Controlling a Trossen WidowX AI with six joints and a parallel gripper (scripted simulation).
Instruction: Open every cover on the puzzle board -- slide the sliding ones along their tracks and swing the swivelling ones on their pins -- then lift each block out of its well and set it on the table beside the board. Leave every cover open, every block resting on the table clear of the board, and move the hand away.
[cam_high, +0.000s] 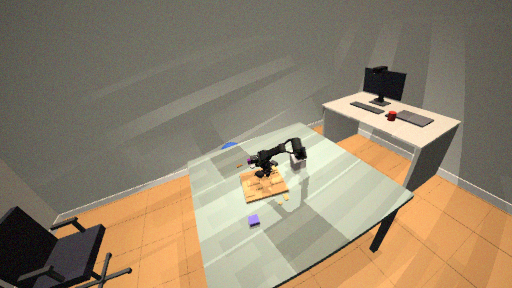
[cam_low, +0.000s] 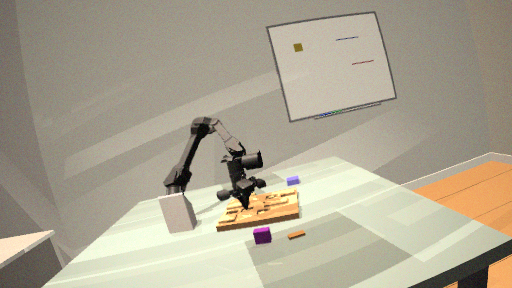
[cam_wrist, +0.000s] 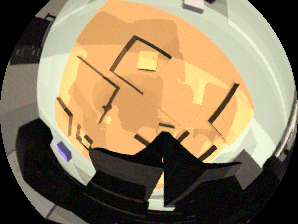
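The wooden puzzle board is 5 cm ahead of my gripper tip. Round my gripper tip: violet block: 27 cm ahead, 26 cm to the left, 1 cm below; small yellow piece: 22 cm to the left, 2 cm below.
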